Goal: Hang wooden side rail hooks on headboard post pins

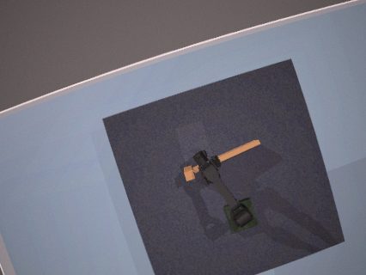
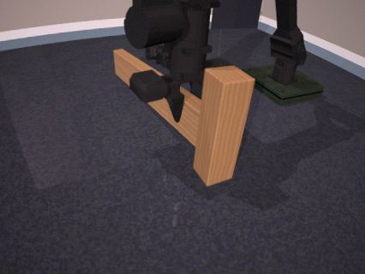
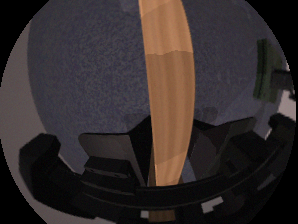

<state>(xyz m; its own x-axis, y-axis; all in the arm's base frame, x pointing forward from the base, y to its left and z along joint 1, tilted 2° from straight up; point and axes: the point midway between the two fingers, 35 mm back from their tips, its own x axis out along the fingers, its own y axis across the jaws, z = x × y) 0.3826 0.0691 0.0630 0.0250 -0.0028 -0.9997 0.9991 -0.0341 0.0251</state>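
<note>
Right now the headboard post is 100 mm to the left of my gripper tip, 40 mm above it and 10 mm ahead of it.
</note>
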